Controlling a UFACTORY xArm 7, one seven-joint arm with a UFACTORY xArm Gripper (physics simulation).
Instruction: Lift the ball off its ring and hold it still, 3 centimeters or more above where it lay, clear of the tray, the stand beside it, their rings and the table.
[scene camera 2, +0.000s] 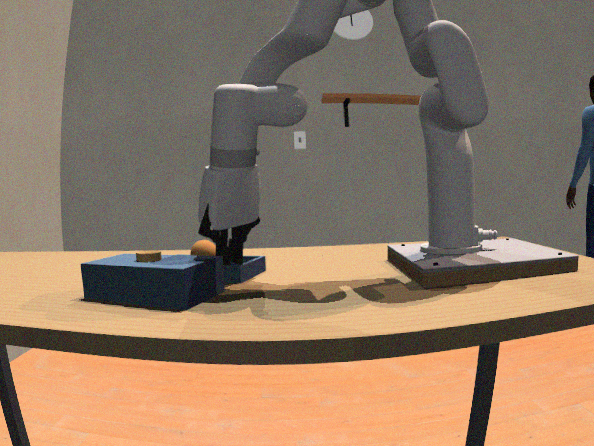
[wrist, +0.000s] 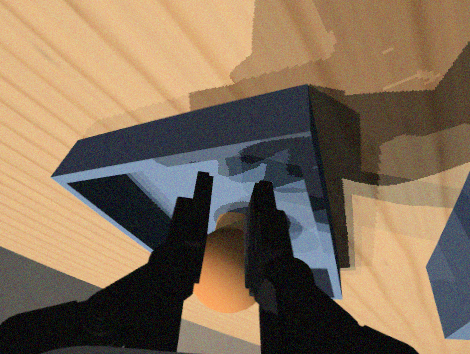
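Pixels of known places: gripper, fingertip midpoint: (scene camera 2: 229, 264) (wrist: 229, 198); arm's base, link origin: (scene camera 2: 451, 249).
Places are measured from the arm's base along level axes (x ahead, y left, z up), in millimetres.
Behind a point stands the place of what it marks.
Observation:
The orange ball (scene camera 2: 202, 248) @(x 441, y 92, z 22 mm) (wrist: 225, 290) @(x 431, y 80, z 27 mm) sits low at the blue tray (scene camera 2: 257, 269) @(x 351, y 59, z -19 mm) (wrist: 200, 130) @(x 354, y 99, z -13 mm), partly hidden by the stand in the scene view and by the fingers in the wrist view. A bit of its tan ring (wrist: 227, 219) @(x 433, y 71, z -20 mm) shows beside it. My gripper (scene camera 2: 230, 259) @(x 391, y 96, z -5 mm) (wrist: 229, 198) @(x 391, y 96, z -5 mm) points down into the tray. Its fingers are drawn nearly together with a narrow gap, and nothing is held. They are to the right of the ball in the scene view. The blue stand (scene camera 2: 135, 285) @(x 451, y 334, z -1 mm) (wrist: 452, 270) @(x 494, y 201, z -5 mm) bears another tan ring (scene camera 2: 148, 256) @(x 451, y 286, z 33 mm).
The stand is nearer the scene camera than the tray. The tray's walls rise around the fingertips. The arm's base plate (scene camera 2: 520, 257) @(x -113, y 129, z -1 mm) lies at the right on the wooden table (scene camera 2: 325, 325) @(x 187, y 386, z -29 mm). The arm's shadow falls across the table beside the tray.

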